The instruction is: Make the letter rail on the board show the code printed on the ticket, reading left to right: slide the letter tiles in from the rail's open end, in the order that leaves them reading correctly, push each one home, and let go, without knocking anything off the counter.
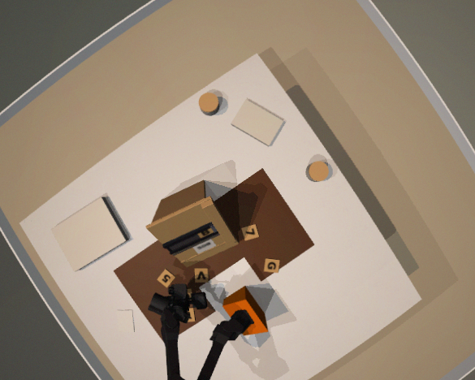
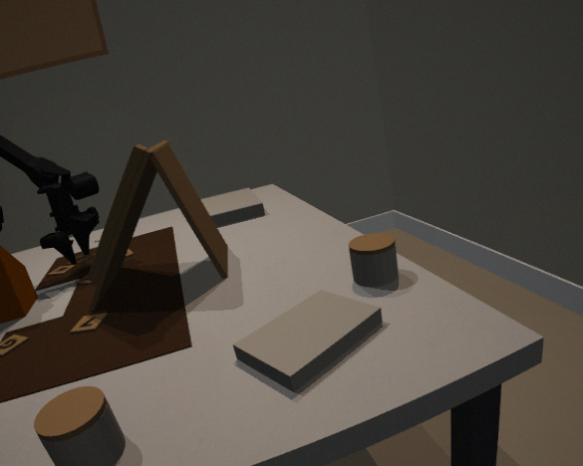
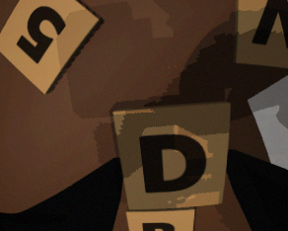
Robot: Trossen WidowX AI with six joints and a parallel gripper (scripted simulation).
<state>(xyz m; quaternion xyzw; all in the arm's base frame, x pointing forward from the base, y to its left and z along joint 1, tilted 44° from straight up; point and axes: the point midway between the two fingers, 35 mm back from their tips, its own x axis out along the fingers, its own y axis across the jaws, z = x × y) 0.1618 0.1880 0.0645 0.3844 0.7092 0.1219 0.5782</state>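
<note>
My gripper tip is 14 cm short of the white ticket, 19 cm to the left of it and 5 cm below it. From my gripper tip the other things lie so: brown mat (4 cm ahead, 17 cm to the right, 3 cm below); pale card (3 cm ahead, 30 cm to the left, 3 cm below); flat slab (45 cm ahead, 63 cm to the right, 2 cm below).
</note>
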